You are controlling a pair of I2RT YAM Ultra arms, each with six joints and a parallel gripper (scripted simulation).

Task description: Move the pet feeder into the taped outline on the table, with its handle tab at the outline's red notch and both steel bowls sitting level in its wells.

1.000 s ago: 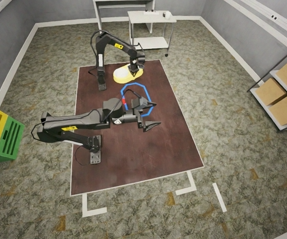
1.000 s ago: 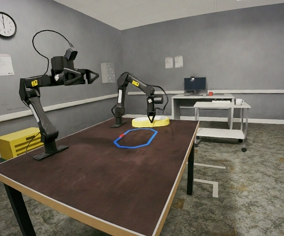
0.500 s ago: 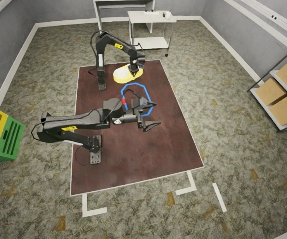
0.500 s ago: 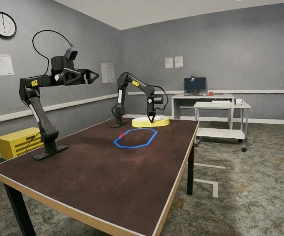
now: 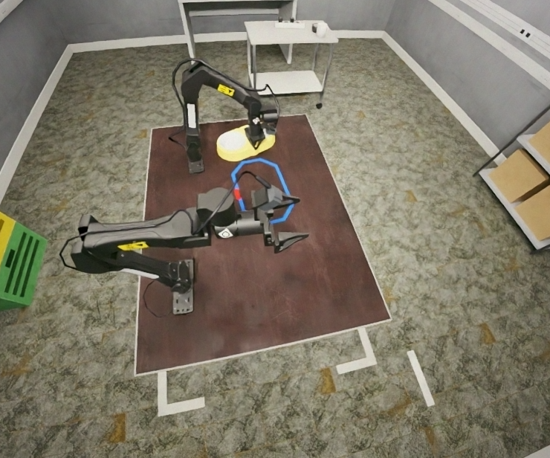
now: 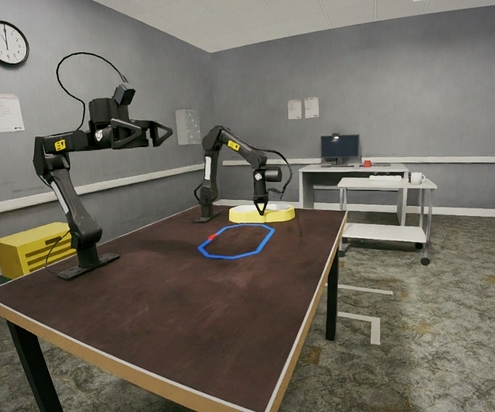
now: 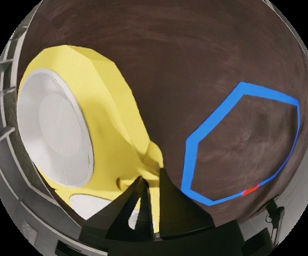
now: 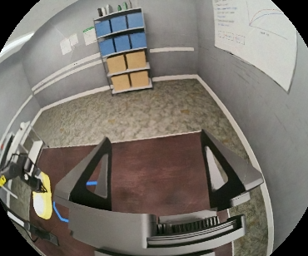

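The pet feeder is 70 mm to the left of my left hand, 40 mm behind it and 20 mm below it. The rest, counted from my left hand: blue taped outline: 230 mm to the right, 40 mm below, 10 mm ahead.
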